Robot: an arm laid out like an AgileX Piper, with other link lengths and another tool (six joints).
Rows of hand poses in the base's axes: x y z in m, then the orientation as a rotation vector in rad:
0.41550 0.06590 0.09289 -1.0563 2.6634 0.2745
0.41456 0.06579 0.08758 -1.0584 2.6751 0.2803
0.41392 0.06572 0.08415 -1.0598 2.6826 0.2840
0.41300 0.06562 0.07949 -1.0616 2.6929 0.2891
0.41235 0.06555 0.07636 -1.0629 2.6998 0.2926
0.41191 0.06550 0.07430 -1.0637 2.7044 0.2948
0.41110 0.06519 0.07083 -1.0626 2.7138 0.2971
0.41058 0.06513 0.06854 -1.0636 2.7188 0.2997
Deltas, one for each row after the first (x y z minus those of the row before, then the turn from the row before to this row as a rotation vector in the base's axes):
-0.00094 -0.00011 -0.00531 -0.0014 0.0126 0.0000
-0.00064 -0.00007 -0.00343 -0.0009 0.0081 0.0000
-0.00092 -0.00010 -0.00466 -0.0012 0.0111 0.0000
-0.00065 -0.00007 -0.00313 -0.0008 0.0075 0.0000
-0.00044 -0.00005 -0.00206 -0.0006 0.0049 0.0000
-0.00081 -0.00031 -0.00347 -0.0020 0.0087 -0.0020
-0.00052 -0.00006 -0.00229 -0.0006 0.0054 0.0001

